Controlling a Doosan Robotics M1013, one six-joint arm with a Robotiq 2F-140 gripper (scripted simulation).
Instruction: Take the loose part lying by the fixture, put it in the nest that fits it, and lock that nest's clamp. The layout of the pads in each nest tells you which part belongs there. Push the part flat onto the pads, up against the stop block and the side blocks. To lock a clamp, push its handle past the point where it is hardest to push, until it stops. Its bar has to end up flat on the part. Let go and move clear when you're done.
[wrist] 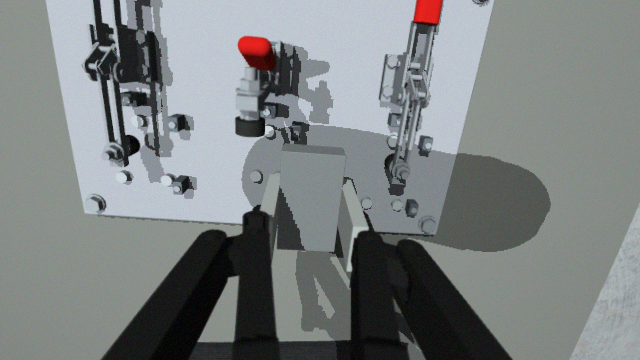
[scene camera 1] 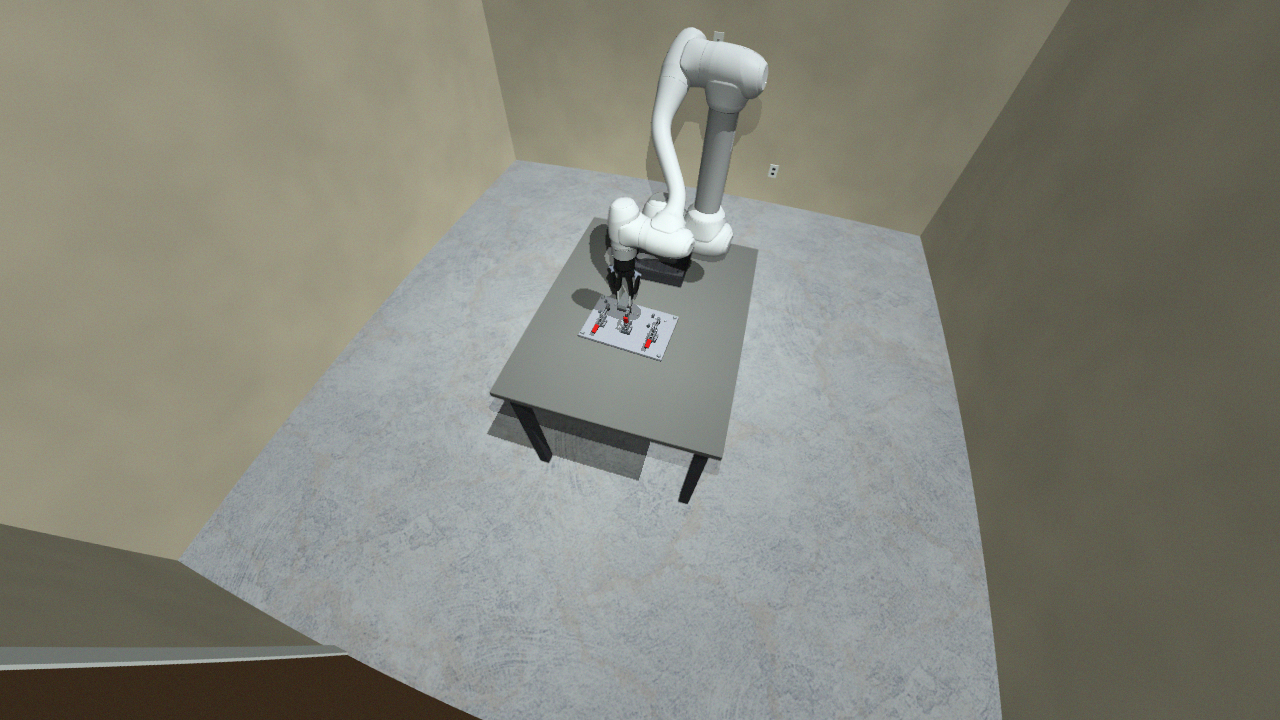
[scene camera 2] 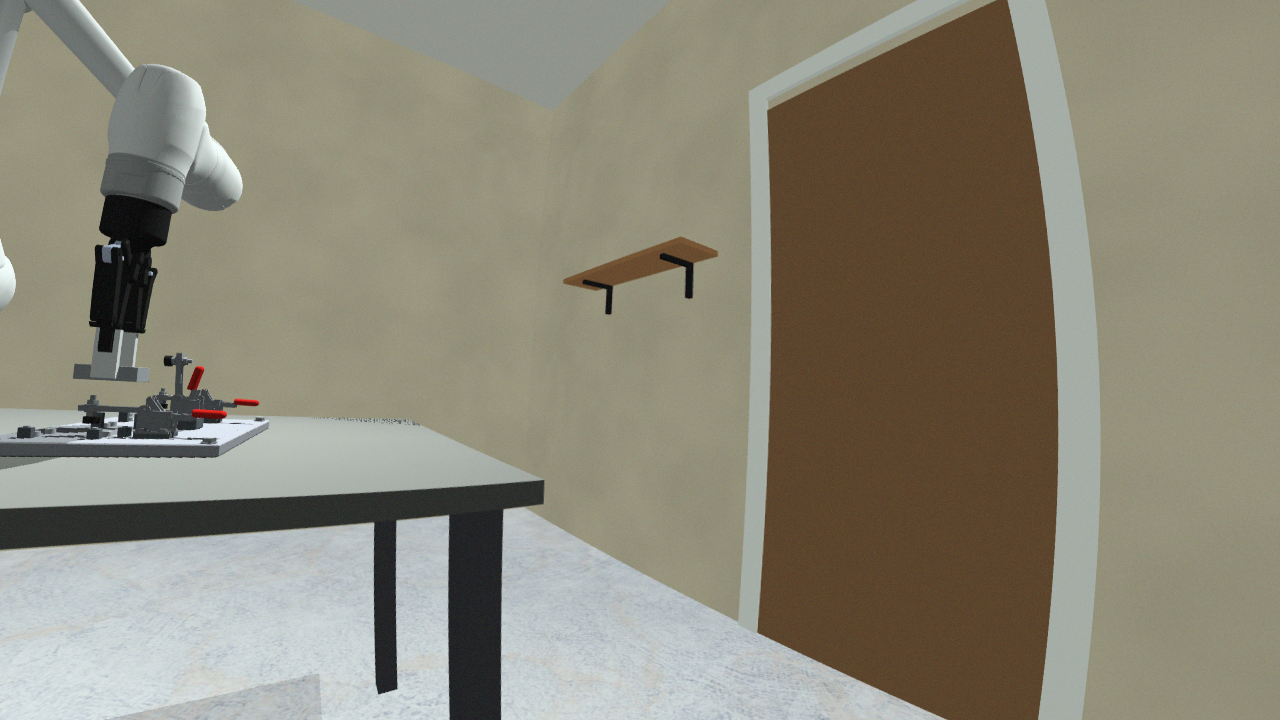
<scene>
My gripper shows in the wrist view [309,195], in scene camera 1 and in scene camera 2. The same spot on my gripper: [scene camera 2: 108,296] is [scene camera 1: 611,282].
</scene>
